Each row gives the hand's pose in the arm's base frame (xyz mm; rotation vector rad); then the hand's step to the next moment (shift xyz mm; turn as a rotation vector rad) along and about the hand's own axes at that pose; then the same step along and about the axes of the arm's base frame.
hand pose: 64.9 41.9 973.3 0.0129 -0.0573 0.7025
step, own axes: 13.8 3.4 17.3 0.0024 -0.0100 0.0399
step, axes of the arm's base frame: 7.5 11.0 18.0 0.0064 -0.0073 0.0400
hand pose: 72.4 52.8 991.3 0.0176 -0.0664 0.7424
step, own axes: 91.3 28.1 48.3 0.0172 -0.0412 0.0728
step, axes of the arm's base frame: 45.5 80.4 54.1 0.0365 -0.0216 0.0741
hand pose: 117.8 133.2 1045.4 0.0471 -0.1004 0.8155
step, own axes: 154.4 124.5 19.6 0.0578 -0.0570 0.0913
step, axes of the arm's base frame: 13.0 195.5 36.5 0.0744 -0.0045 0.0968
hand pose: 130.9 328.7 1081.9 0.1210 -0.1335 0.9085
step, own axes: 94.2 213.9 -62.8 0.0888 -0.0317 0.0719
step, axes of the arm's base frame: -108.1 213.6 -35.9 0.0744 0.0381 0.0841
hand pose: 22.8 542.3 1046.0 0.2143 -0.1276 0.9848
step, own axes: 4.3 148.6 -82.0 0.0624 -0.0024 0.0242
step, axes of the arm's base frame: -121.1 102.3 -60.7 0.0360 0.0436 0.0359
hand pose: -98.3 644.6 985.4 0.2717 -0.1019 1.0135
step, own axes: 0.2 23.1 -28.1 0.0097 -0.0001 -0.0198
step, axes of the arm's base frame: -20.7 19.3 -22.9 0.0044 0.0133 -0.0170
